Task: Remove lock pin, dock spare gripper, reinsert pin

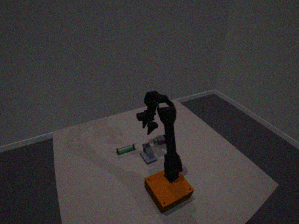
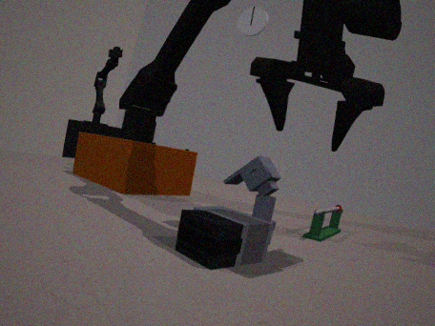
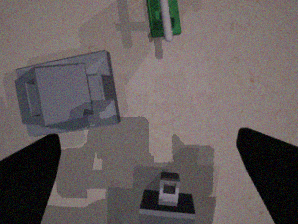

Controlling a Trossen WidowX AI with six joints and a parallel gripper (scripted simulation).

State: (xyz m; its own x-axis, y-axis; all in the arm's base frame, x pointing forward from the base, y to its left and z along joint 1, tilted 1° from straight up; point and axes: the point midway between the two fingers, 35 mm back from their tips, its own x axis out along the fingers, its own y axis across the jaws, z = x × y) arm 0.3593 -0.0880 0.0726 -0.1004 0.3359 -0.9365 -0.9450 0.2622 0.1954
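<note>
The spare gripper is 30 mm behind my gripper tip, 120 mm to the right of it and 120 mm below it. Round my gripper tip: grey mount (80 mm behind, 40 mm to the left, 90 mm below); green cradle (40 mm ahead, 140 mm to the left, 120 mm below).
</note>
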